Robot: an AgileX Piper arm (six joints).
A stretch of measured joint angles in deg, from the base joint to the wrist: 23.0 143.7 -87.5 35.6 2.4 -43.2; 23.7 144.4 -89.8 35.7 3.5 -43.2; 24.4 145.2 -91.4 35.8 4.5 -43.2; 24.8 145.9 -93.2 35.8 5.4 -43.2; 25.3 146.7 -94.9 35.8 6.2 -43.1; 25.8 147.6 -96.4 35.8 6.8 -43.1; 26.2 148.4 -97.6 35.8 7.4 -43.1; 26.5 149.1 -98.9 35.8 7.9 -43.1; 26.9 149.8 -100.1 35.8 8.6 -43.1; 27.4 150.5 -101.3 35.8 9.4 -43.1; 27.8 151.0 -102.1 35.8 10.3 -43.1; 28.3 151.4 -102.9 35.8 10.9 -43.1; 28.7 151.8 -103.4 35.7 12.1 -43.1; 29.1 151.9 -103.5 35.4 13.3 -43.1; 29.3 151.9 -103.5 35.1 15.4 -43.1; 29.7 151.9 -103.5 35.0 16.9 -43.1
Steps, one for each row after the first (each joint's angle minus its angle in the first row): 0.7 0.7 -2.3 0.1 1.1 0.0; 1.4 1.5 -3.9 0.2 2.1 0.0; 1.8 2.2 -5.7 0.2 3.0 0.0; 2.3 3.0 -7.4 0.2 3.8 0.1; 2.8 3.9 -8.9 0.2 4.4 0.1; 3.2 4.7 -10.1 0.2 5.0 0.1; 3.5 5.4 -11.4 0.2 5.5 0.1; 3.9 6.1 -12.6 0.2 6.2 0.1; 4.4 6.8 -13.8 0.2 7.0 0.1; 4.8 7.3 -14.6 0.2 7.9 0.1; 5.3 7.7 -15.4 0.2 8.5 0.1; 5.7 8.1 -15.9 0.1 9.7 0.1; 6.1 8.2 -16.0 -0.2 10.9 0.1; 6.3 8.2 -16.0 -0.5 13.0 0.1; 6.7 8.2 -16.0 -0.6 14.5 0.1
